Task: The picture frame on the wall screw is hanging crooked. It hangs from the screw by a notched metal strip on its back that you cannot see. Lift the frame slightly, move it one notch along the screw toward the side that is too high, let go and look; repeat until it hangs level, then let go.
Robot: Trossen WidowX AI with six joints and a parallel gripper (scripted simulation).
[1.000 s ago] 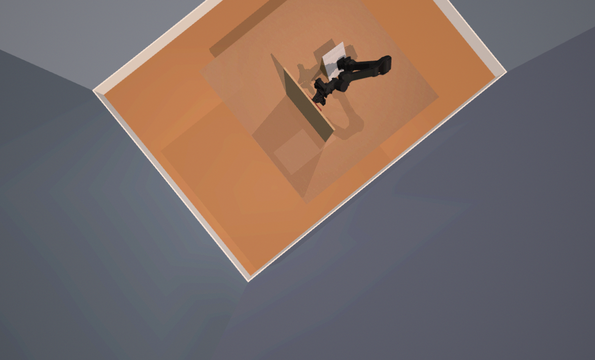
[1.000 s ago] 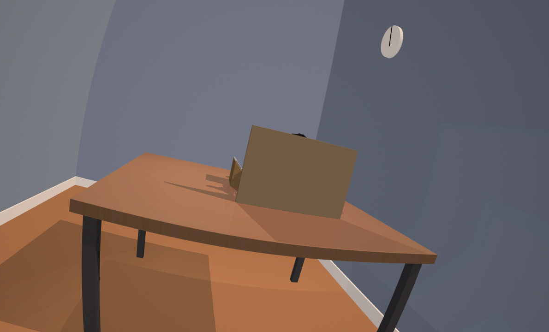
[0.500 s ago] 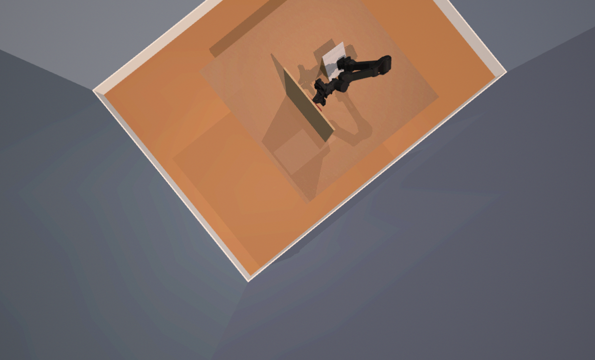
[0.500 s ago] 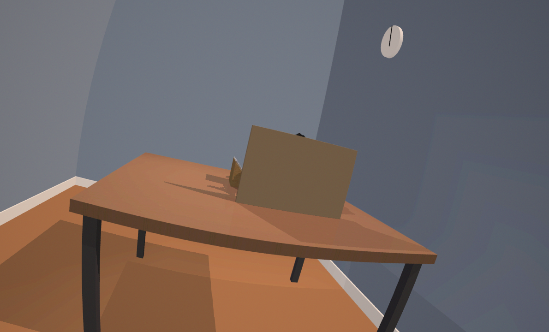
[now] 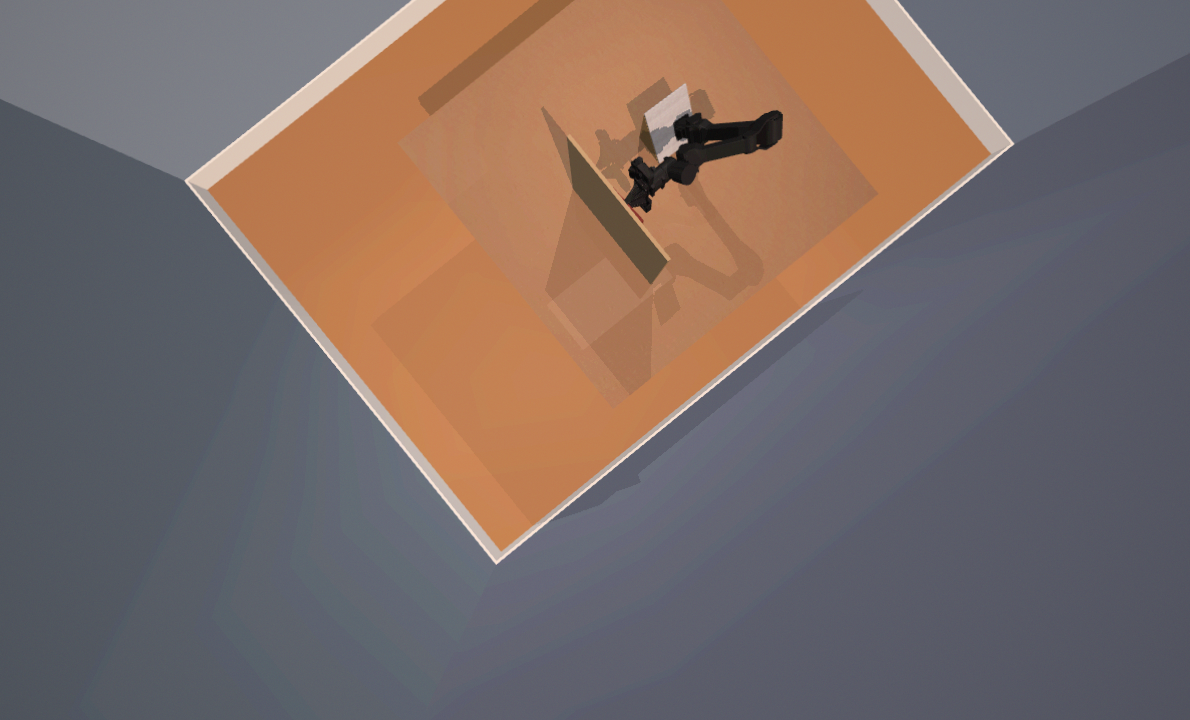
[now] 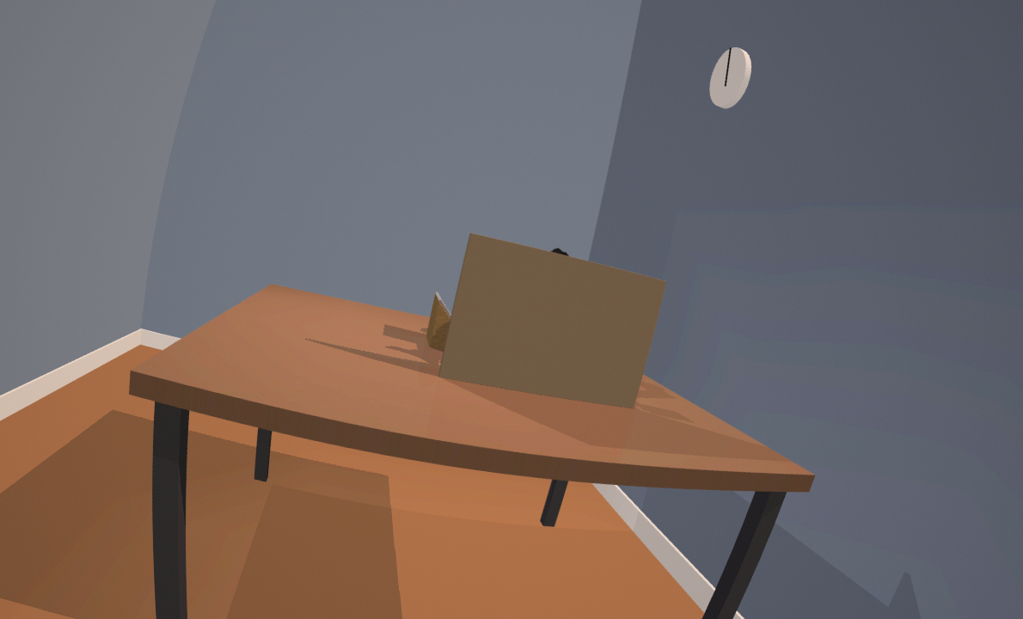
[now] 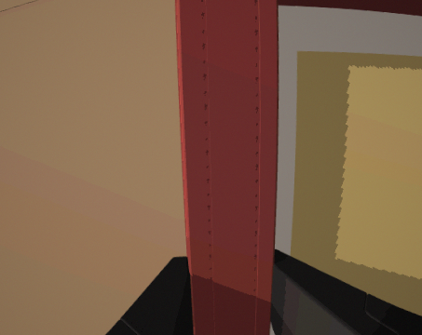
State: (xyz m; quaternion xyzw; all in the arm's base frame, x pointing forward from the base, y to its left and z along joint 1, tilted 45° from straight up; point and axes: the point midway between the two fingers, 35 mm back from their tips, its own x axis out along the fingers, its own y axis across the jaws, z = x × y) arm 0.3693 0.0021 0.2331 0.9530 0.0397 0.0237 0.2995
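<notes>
Now: the red picture frame 1 cm ahead of my gripper tip, 1 cm to the left of it and 5 cm below it. Round my gripper tip: tan wall board 2 cm ahead, 7 cm below.
</notes>
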